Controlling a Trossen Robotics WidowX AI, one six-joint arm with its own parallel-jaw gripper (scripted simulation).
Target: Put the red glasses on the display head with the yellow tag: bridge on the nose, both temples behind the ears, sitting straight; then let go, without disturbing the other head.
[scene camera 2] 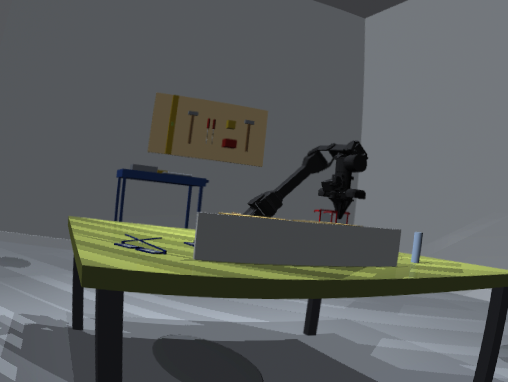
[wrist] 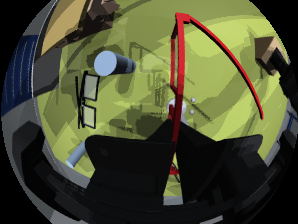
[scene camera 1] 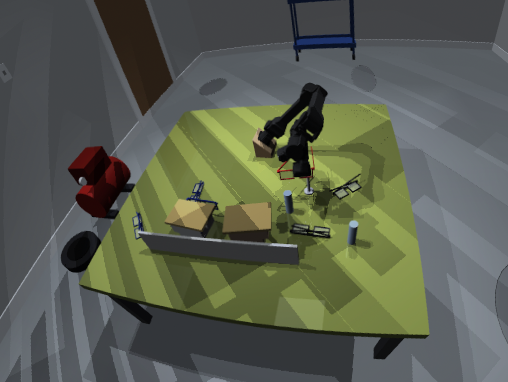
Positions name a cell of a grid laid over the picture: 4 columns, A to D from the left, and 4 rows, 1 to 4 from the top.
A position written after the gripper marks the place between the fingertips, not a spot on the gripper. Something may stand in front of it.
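Observation:
The gripper (scene camera 2: C3) is visible, also in the wrist view (wrist: C3). A grey board (scene camera 2: B3) is present, likewise visible in scene camera 1 (scene camera 1: B3), and a tan head (scene camera 1: B3) can be seen.

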